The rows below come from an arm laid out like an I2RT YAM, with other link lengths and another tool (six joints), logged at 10 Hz.
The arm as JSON. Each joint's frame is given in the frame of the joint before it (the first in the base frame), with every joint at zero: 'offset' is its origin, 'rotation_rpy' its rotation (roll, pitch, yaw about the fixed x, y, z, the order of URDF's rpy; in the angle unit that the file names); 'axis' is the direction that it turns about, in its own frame. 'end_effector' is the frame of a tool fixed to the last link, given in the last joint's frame.
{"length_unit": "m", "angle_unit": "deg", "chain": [
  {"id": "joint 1", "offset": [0.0, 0.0, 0.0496], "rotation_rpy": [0.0, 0.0, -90.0], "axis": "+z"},
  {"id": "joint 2", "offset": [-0.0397, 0.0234, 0.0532], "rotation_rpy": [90.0, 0.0, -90.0], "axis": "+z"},
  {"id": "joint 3", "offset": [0.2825, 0.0, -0.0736], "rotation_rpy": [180.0, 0.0, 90.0], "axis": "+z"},
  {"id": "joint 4", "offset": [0.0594, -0.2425, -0.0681], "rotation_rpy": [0.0, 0.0, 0.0], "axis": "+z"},
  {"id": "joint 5", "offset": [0.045, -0.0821, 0.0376], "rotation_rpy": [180.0, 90.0, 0.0], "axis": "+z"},
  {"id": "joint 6", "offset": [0.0, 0.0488, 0.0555], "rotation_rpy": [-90.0, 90.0, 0.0], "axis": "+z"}
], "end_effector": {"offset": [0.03, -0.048, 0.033], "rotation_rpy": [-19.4, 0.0, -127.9]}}
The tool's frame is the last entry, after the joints.
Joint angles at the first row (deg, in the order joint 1, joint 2, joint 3, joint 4, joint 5, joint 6):
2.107 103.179 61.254 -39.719 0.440 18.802
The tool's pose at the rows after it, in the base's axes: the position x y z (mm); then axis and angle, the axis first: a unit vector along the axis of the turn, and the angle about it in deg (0 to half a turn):
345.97 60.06 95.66 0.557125 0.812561 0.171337 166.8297
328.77 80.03 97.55 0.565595 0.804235 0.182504 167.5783
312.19 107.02 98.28 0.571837 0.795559 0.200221 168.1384
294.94 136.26 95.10 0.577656 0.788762 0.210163 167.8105
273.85 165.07 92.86 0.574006 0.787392 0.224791 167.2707
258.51 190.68 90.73 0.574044 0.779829 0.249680 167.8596
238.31 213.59 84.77 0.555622 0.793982 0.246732 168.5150
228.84 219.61 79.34 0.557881 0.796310 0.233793 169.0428
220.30 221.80 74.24 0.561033 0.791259 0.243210 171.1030
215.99 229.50 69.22 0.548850 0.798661 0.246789 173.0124
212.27 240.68 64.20 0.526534 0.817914 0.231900 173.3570
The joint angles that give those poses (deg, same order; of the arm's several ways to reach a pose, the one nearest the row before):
4.558 102.749 59.602 -42.798 -1.403 21.347
8.595 99.593 55.827 -41.757 -2.723 26.530
14.390 96.865 52.220 -39.385 -4.128 33.296
21.609 95.104 48.968 -36.227 -3.783 41.464
29.340 93.257 45.719 -32.625 -2.899 48.859
35.759 92.725 43.515 -28.059 -3.250 55.531
42.079 93.423 42.806 -27.074 -2.290 59.053
44.558 94.130 42.633 -27.688 -2.019 61.604
45.699 93.781 40.439 -24.977 -4.040 63.194
46.664 95.092 40.342 -23.555 -5.710 62.408
48.335 97.555 42.451 -25.219 -5.275 60.739

